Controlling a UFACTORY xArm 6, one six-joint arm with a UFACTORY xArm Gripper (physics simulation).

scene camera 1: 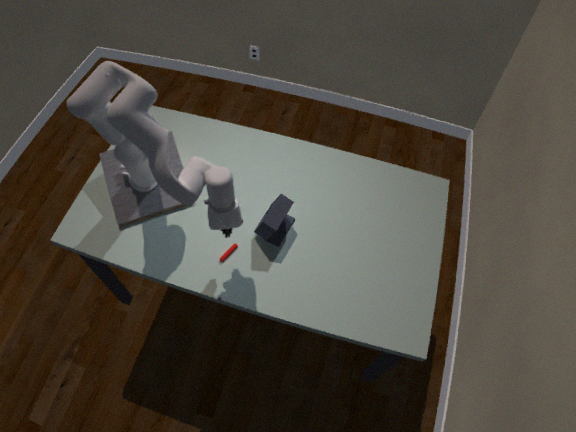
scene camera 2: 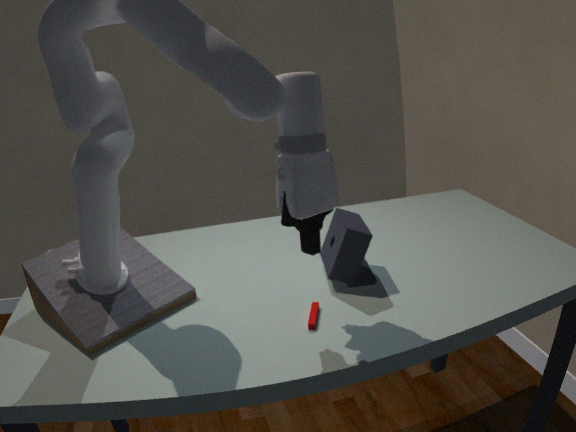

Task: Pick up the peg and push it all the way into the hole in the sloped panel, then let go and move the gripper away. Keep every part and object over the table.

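Places are measured from the arm's base along level axes (x ahead, y left, z up), in metres.
Pixels of known places: gripper, fingertip midpoint: (scene camera 1: 227,233) (scene camera 2: 311,252); arm's base, link origin: (scene camera 1: 144,176) (scene camera 2: 101,275).
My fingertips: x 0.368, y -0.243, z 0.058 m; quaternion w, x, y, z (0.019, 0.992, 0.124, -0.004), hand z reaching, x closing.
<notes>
For each thing: its middle in the pictures, then the offset to it from my fingertips. Level surfaces: height alone.
- red peg, body centre: (scene camera 2: 313,315) (scene camera 1: 228,252) dz -0.122, dx -0.006, dy -0.009 m
- dark grey sloped panel, body centre: (scene camera 2: 347,246) (scene camera 1: 274,218) dz -0.065, dx +0.145, dy +0.112 m
- pale green table, surface height: dz -0.128 m
A red peg (scene camera 1: 228,252) (scene camera 2: 313,316) lies flat on the table, apart from the panel. The dark grey sloped panel (scene camera 1: 275,218) (scene camera 2: 348,246) stands tilted on the table, to the right of the peg and farther back in the scene camera 2 view. Its small dark hole (scene camera 2: 332,241) shows on the left face in that view; the hole does not show in the scene camera 1 view. My gripper (scene camera 1: 227,233) (scene camera 2: 310,251) is shut and empty. It points down and hangs above the table, higher than the peg and left of the panel.
The arm's base stands on a tilted wood-grained block (scene camera 1: 125,212) (scene camera 2: 145,312) at the left of the table. The pale green table (scene camera 1: 360,240) (scene camera 2: 450,240) has its front edge a short way in front of the peg. Shadows of the arm fall near that edge.
</notes>
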